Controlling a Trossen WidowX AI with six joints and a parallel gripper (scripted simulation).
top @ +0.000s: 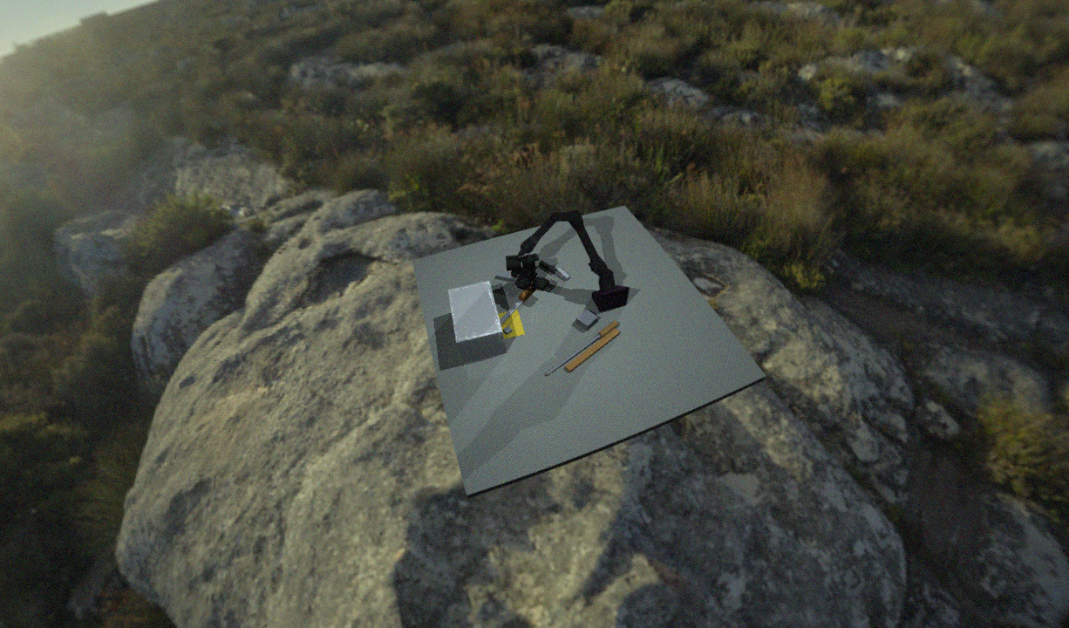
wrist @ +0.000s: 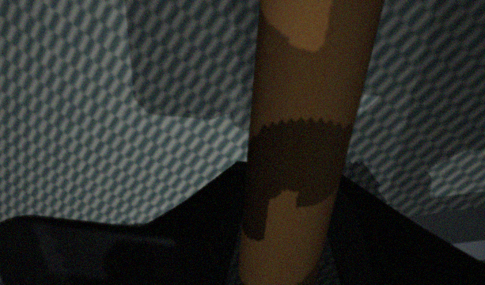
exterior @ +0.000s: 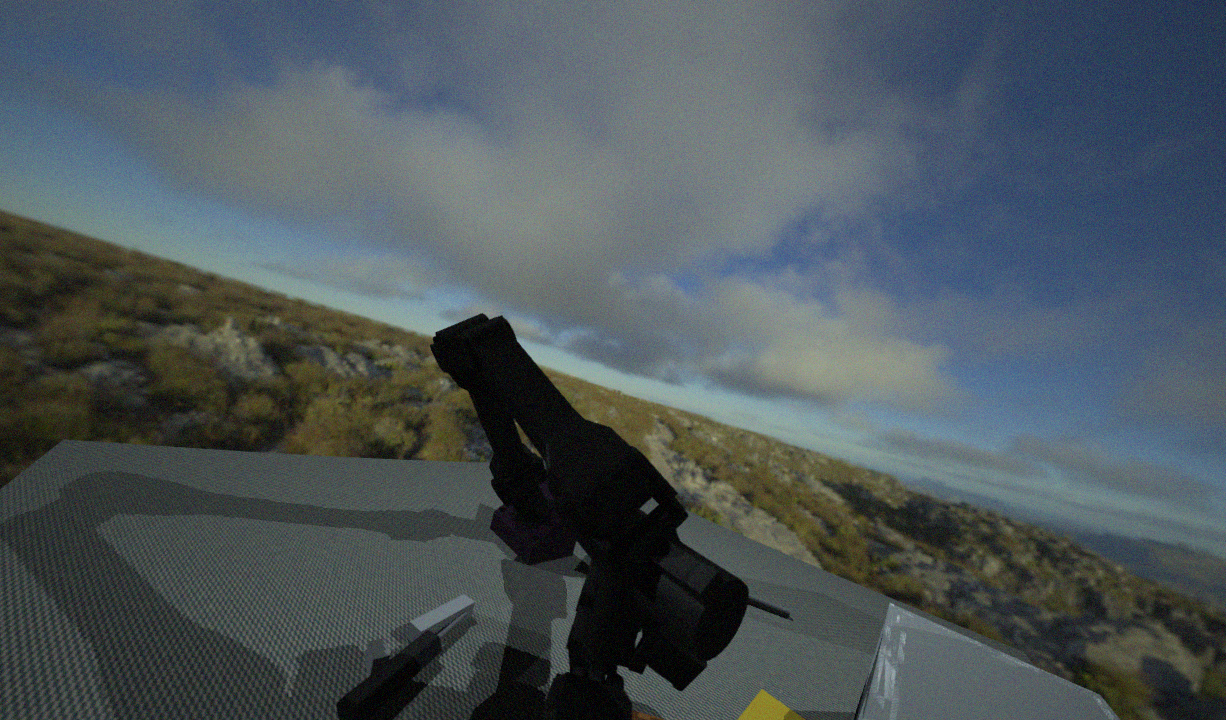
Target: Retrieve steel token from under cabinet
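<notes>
Right now my gripper tip is 17 cm past the small grey cube and 11 cm to the left of it. From my gripper tip the other things lie so: grey bar 19 cm behind, 3 cm to the right; grey block 29 cm to the left, 15 cm behind, 1 cm above; wooden stick 43 cm to the left, 11 cm behind.
</notes>
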